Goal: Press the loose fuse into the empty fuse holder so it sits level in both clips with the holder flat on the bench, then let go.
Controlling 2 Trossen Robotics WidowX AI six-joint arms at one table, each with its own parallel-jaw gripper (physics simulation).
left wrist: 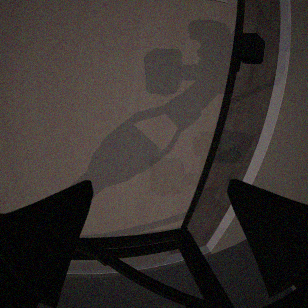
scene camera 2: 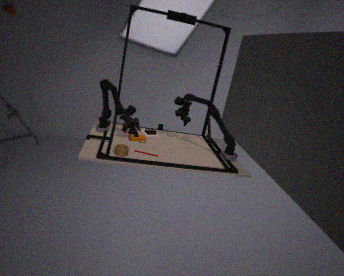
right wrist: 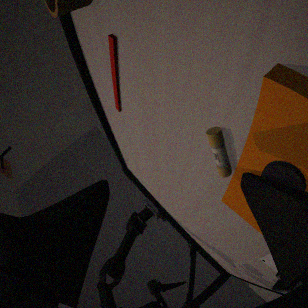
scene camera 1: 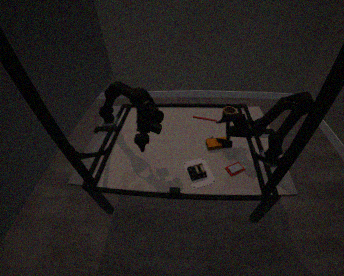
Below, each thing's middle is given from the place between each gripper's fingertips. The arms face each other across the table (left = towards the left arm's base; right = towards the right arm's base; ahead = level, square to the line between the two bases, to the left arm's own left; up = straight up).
Labels:
I see my right gripper 5 cm past the orange block (right wrist: 268, 150), 5 cm above it and 2 cm to the left of it.
The orange block is 330 mm to the right of my left hand, 260 mm ahead of it and 130 mm below it.

